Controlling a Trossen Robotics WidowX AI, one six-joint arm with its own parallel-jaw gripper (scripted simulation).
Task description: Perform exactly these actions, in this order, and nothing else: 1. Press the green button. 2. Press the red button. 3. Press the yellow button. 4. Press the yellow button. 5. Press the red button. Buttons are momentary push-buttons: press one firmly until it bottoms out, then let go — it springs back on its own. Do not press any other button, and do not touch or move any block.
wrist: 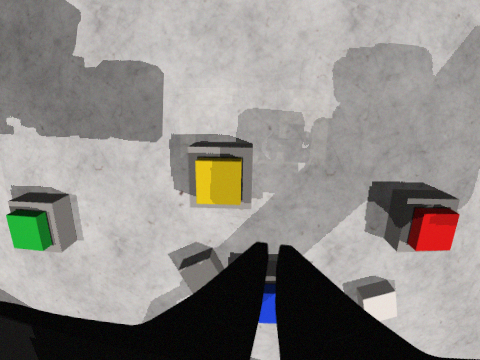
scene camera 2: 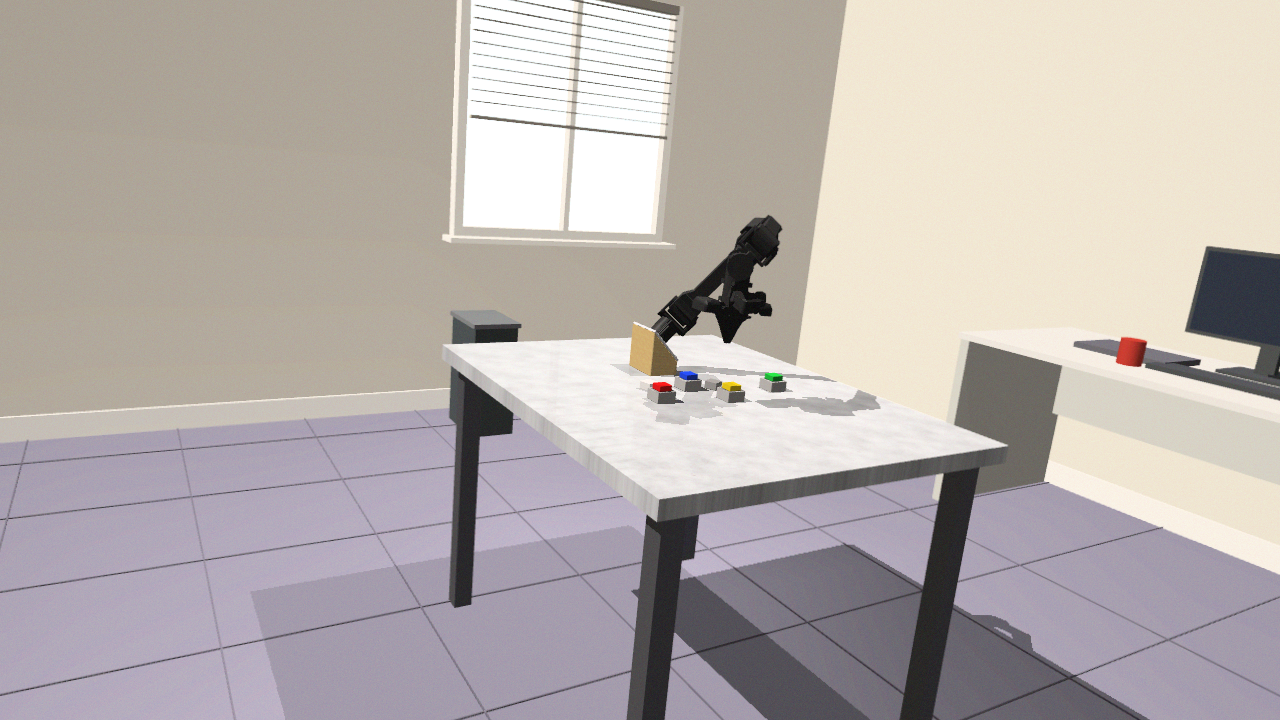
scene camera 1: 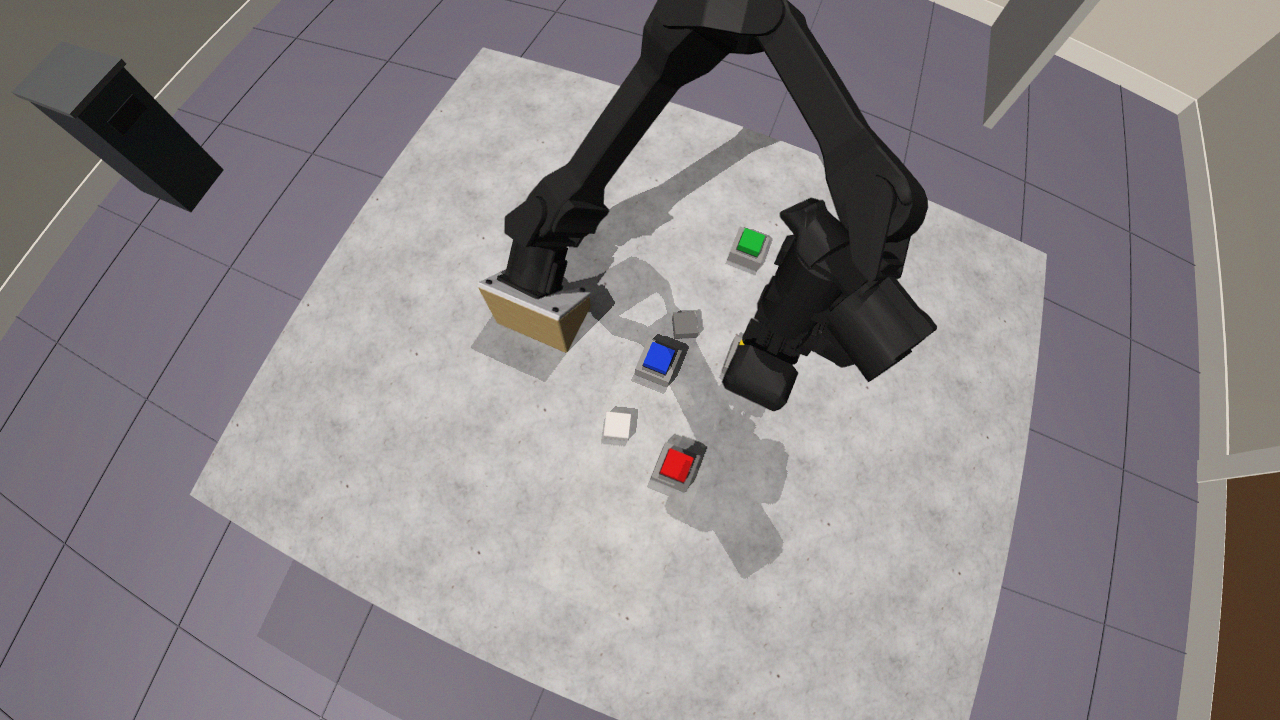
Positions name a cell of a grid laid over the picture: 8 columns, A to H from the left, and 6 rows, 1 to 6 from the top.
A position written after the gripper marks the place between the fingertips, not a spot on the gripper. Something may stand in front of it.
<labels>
The gripper shows in the wrist view (E5), in scene camera 2 (E3) and in scene camera 1 (E3).
</labels>
